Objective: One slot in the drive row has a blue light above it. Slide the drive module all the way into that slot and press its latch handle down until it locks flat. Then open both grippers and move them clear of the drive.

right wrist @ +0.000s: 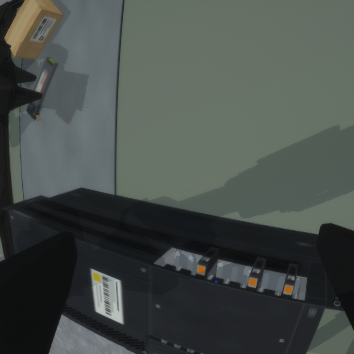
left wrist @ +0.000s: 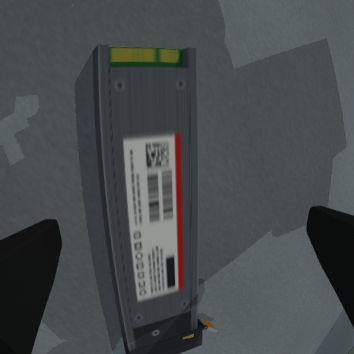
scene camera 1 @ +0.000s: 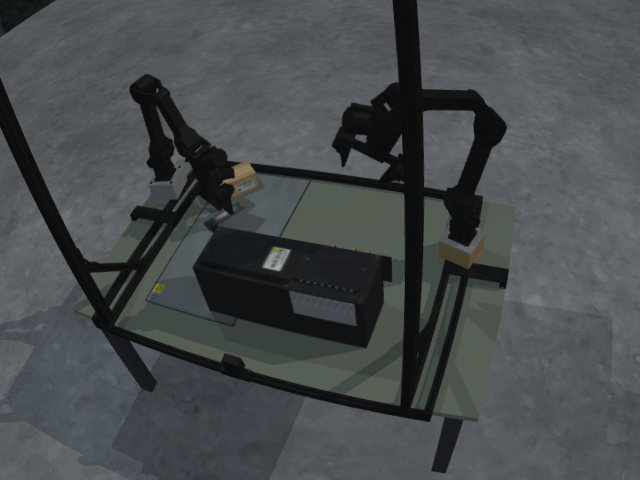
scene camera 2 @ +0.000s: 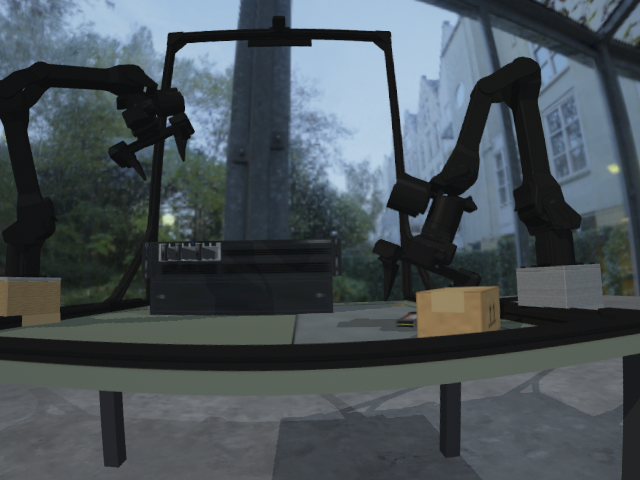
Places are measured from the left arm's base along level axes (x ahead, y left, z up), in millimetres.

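Where they show: left gripper, fingertip midpoint: [right wrist: 38, 86] [left wrist: 187, 227] [scene camera 1: 226, 212] [scene camera 2: 408, 311]; right gripper, fingertip midpoint: [right wrist: 201, 243] [scene camera 1: 360, 174] [scene camera 2: 164, 170]; left arm's base, link origin: [scene camera 1: 165, 175] [scene camera 2: 556, 266]; right arm's base, link origin: [scene camera 1: 462, 235] [scene camera 2: 22, 277].
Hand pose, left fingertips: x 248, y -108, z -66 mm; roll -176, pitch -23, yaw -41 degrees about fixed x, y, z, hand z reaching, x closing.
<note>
Each offset is from my left fingertips to the top centre of the thing. "spot": to the spot under its first point. Level surfaces: height alone.
The drive module {dx -5, dy -5, dz -9 mm} [scene camera 1: 223, 218] [left wrist: 152, 215] [right wrist: 44, 85] lies flat on the grey mat, label up, gold contacts at one end and the dark latch end with an orange tab at the other. My left gripper [left wrist: 187, 227] is open and empty above it, fingers either side in the left wrist view. The black chassis {dx +279, dy -328, dz +154 mm} [scene camera 1: 237, 258] [scene camera 2: 242, 294] [right wrist: 225, 315] stands mid-table. In the right wrist view a small blue light {spot: dx +402, dy -273, dz +151 mm} [right wrist: 216, 281] shows at its drive row, between the first and second orange-tabbed drives. My right gripper [scene camera 1: 363, 173] [scene camera 2: 164, 169] [right wrist: 201, 243] is open and empty, high above the table.
A cardboard box {dx -5, dy +140, dz +41 mm} [scene camera 1: 242, 181] [scene camera 2: 449, 312] [right wrist: 32, 30] stands close to the module and the left gripper. The grey mat {dz -19 mm} [scene camera 1: 180, 289] [scene camera 2: 320, 330] [right wrist: 75, 160] runs partly beneath the chassis. A black frame with tall posts [scene camera 1: 408, 206] surrounds the table.
</note>
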